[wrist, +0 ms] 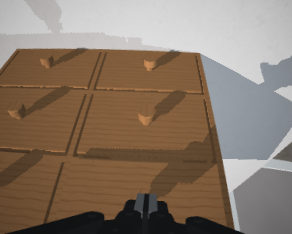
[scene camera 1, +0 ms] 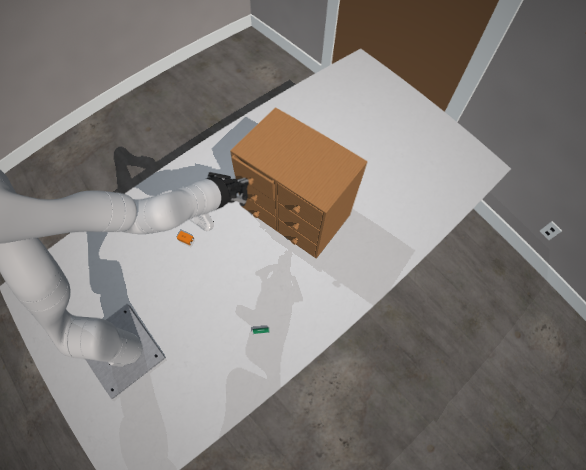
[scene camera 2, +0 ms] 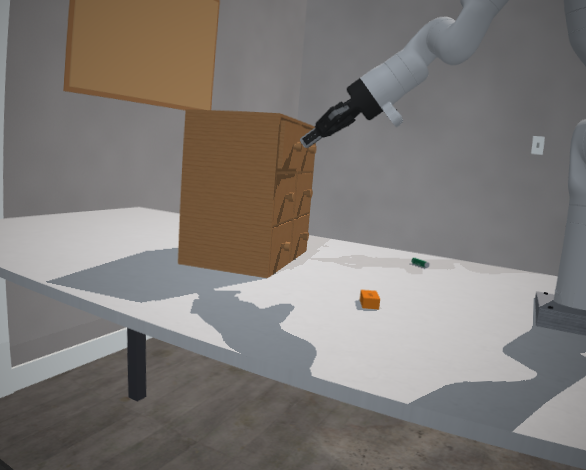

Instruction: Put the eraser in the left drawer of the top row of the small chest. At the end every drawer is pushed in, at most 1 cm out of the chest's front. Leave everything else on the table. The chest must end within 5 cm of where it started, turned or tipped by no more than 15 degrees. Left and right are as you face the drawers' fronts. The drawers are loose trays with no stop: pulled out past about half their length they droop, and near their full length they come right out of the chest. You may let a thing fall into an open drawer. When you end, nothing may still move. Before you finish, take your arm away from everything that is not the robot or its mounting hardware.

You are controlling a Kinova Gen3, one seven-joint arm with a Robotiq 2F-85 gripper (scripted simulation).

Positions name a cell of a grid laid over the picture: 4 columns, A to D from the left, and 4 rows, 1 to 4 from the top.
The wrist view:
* my gripper: C4
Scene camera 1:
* my gripper: B2
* wooden chest: C2
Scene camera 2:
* my gripper: C2
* wooden chest: B2
